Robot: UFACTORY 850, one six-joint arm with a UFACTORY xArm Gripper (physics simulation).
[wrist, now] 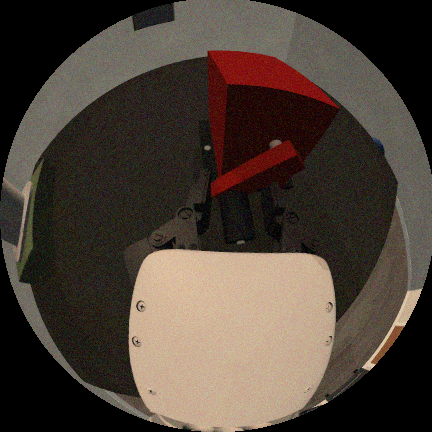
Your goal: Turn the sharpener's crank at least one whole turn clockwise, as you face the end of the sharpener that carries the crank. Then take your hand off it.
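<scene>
The red sharpener [280, 107] stands in the upper middle of the wrist view, turned at an angle, with its crank end facing me. Its red crank arm [257, 167] slants from upper right, near a pale round axle spot, down to lower left. The black crank handle [237, 217] points toward me between the fingers. My gripper [237, 182] is shut on the crank, with its dark fingers apart on either side of the handle and the lower part of the arm. The fingertips are dark and partly hidden by the crank arm, so the exact contact is hard to see.
The sharpener stands on a dark round-looking surface [100, 150]. A green-sided object [31, 220] with a pale edge stands at the far left. A dark box [153, 16] shows at the top, and a small blue thing [378, 146] at the right edge.
</scene>
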